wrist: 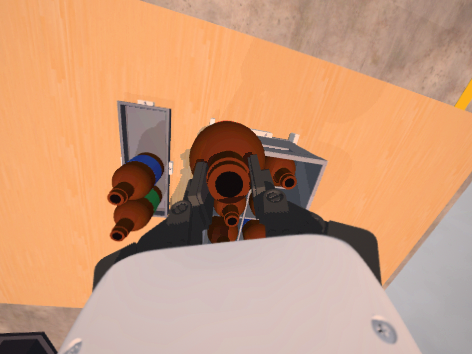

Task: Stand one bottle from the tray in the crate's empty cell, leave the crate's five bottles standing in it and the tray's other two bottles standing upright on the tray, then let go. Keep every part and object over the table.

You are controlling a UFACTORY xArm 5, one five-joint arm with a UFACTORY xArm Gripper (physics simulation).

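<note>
My gripper is shut on the neck of a brown bottle, which hangs upright in front of the crate and hides part of it. The held bottle's label and base are hidden. In the crate, a brown bottle stands near the far side, and another shows below the held bottle's mouth. More crate bottles show partly behind the gripper. The empty cell cannot be made out. On the tray at the left, a blue-banded bottle and a green-banded bottle stand upright.
The tray lies left of the crate, with a narrow gap between them. The wooden table has its far edge across the top and another edge at the lower right. A dark object shows at the bottom left, beyond the table.
</note>
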